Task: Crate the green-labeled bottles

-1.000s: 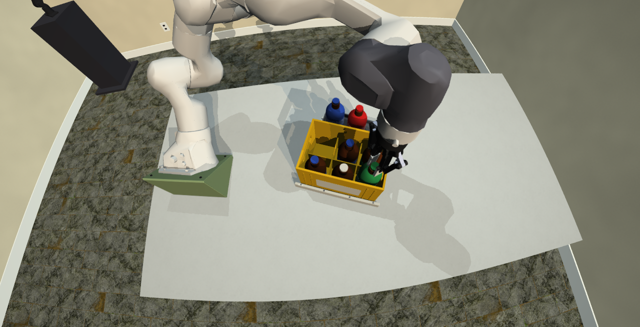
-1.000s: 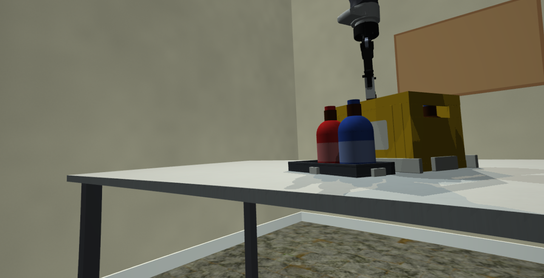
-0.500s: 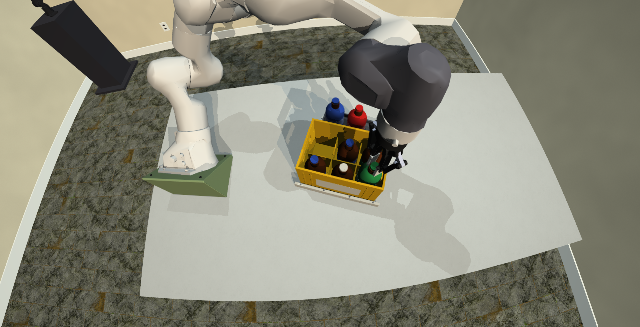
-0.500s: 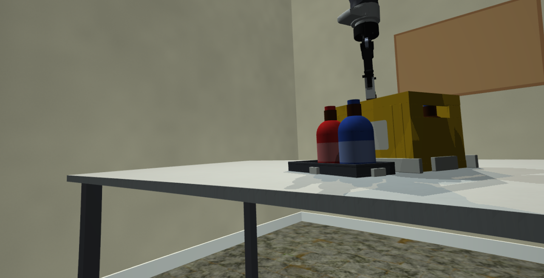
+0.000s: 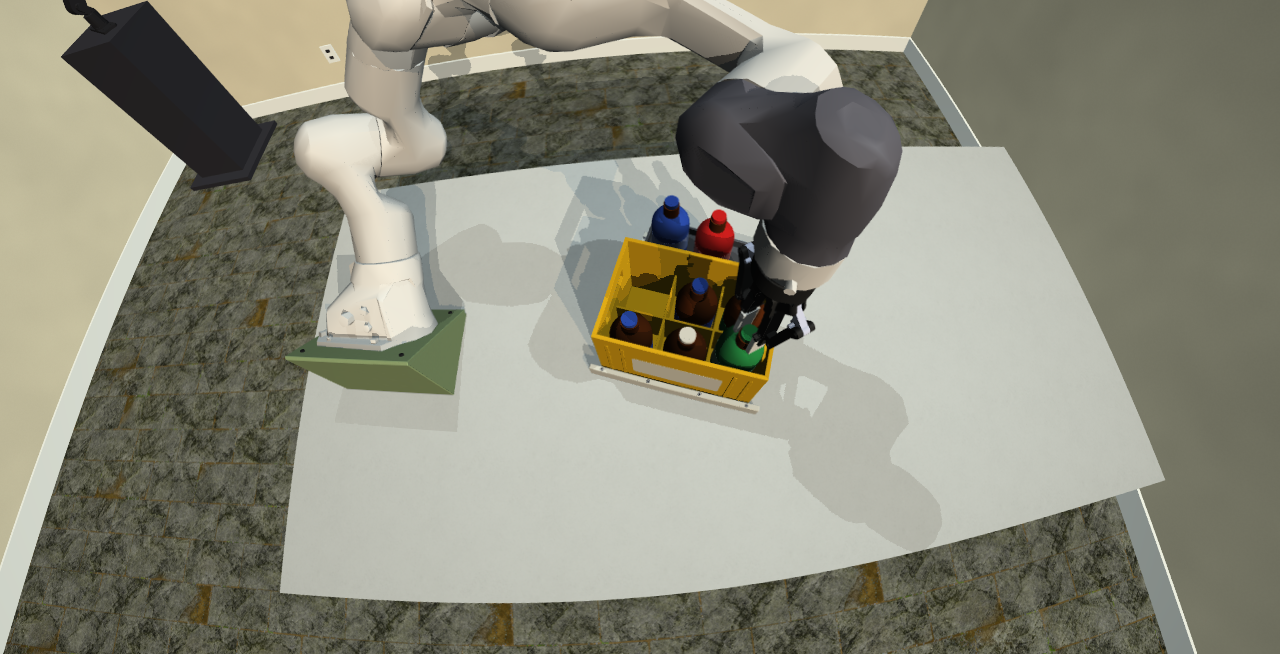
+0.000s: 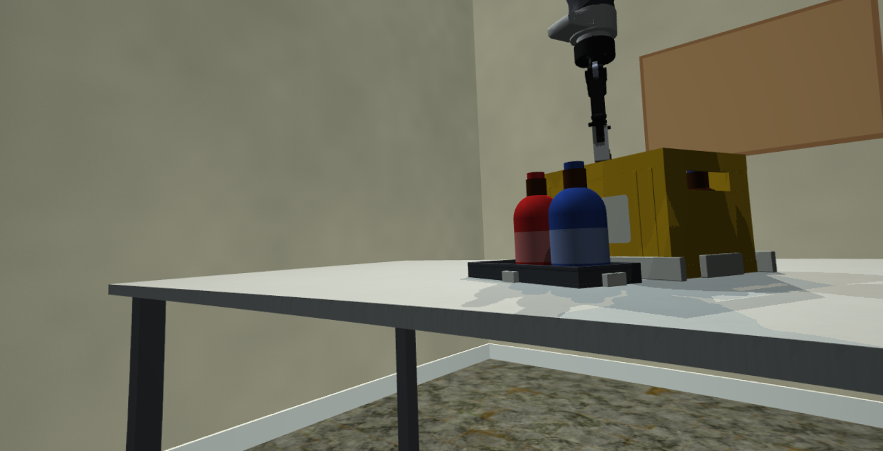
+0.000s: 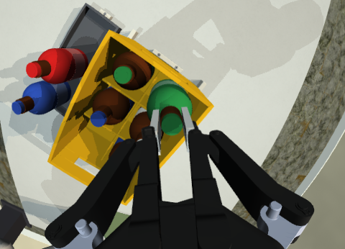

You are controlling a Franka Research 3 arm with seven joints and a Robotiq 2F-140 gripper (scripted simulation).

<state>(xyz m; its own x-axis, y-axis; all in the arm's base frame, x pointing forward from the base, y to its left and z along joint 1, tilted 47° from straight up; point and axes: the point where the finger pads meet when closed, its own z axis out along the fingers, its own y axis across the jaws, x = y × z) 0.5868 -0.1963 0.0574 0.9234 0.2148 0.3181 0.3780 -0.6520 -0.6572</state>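
The green-labeled bottle is 9 cm below my hand. The rest, counted from my hand: blue-labeled bottle (29 cm to the left, 15 cm below, 8 cm behind); then red bottle (25 cm to the left, 15 cm below); then dark tray (25 cm to the left, 22 cm below).
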